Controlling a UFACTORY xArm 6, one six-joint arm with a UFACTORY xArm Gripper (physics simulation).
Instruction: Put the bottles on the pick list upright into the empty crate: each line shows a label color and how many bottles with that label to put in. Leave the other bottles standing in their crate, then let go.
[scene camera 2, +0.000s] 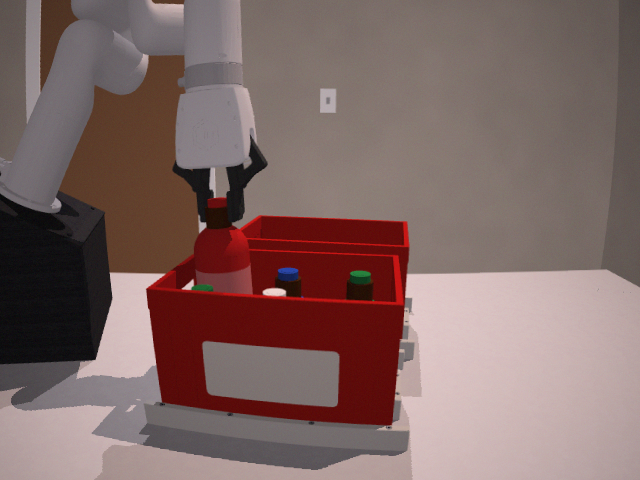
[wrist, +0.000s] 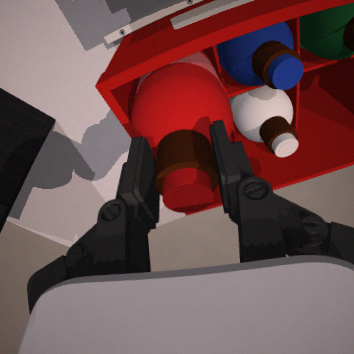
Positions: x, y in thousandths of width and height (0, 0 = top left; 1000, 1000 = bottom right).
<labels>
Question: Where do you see my gripper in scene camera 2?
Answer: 346, 459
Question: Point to a white-capped bottle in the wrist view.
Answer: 744, 323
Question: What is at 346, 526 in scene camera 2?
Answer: A red-capped bottle.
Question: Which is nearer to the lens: the blue-capped bottle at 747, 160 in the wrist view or the red-capped bottle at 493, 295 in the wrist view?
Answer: The red-capped bottle.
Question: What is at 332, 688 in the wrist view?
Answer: My gripper.
</labels>
